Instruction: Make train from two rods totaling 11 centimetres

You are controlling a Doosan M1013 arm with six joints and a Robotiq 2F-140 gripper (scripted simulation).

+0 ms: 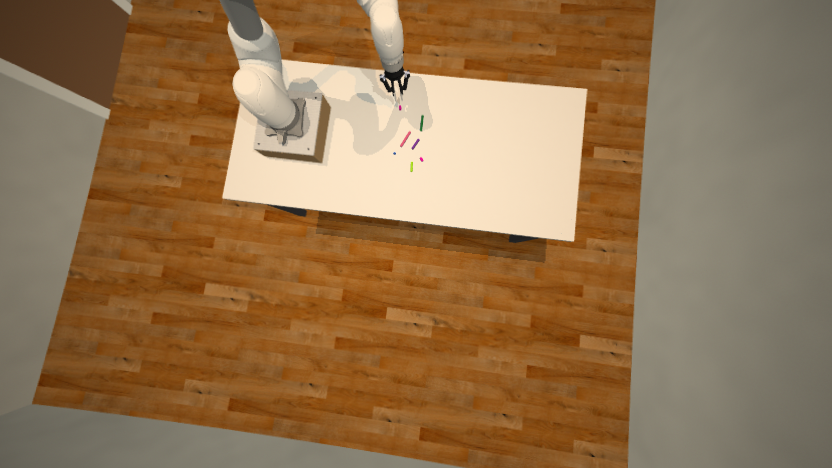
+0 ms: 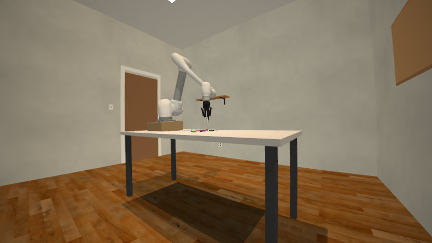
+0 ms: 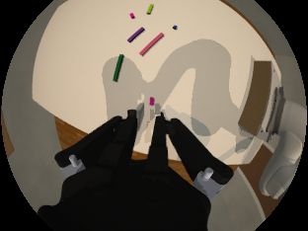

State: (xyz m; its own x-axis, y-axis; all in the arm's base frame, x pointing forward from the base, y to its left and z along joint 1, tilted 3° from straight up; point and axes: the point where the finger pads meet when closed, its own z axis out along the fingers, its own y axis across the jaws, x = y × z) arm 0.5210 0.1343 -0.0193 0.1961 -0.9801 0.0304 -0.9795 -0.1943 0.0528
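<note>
Now: the pink rod 160 mm to the right of my hand, 110 mm below it and 40 mm ahead of it. From my hand the other things lie so: tiny blue rod (240 mm to the right, 110 mm below, 10 mm behind); then purple rod (180 mm to the right, 110 mm below, 90 mm ahead); then green rod (110 mm below, 110 mm ahead, 80 mm to the right).
</note>
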